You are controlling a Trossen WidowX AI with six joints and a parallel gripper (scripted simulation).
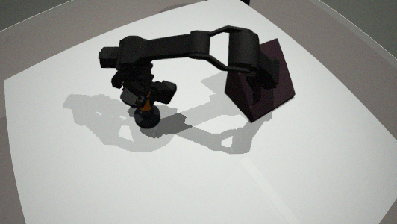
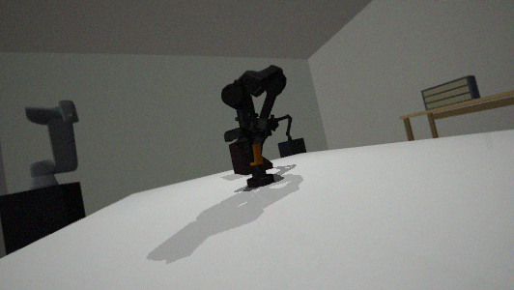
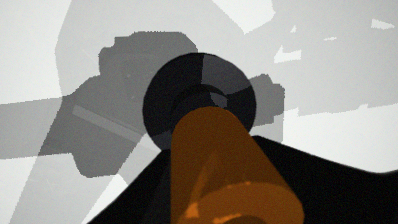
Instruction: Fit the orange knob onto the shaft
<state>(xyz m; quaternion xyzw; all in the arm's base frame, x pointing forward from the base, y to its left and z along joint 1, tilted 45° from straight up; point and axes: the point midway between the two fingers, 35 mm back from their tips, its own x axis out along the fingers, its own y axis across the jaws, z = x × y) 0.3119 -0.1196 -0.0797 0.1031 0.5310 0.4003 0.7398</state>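
The orange knob lies 20 mm above my gripper tip. Also, from my gripper tip: dark pedestal (40 mm below).
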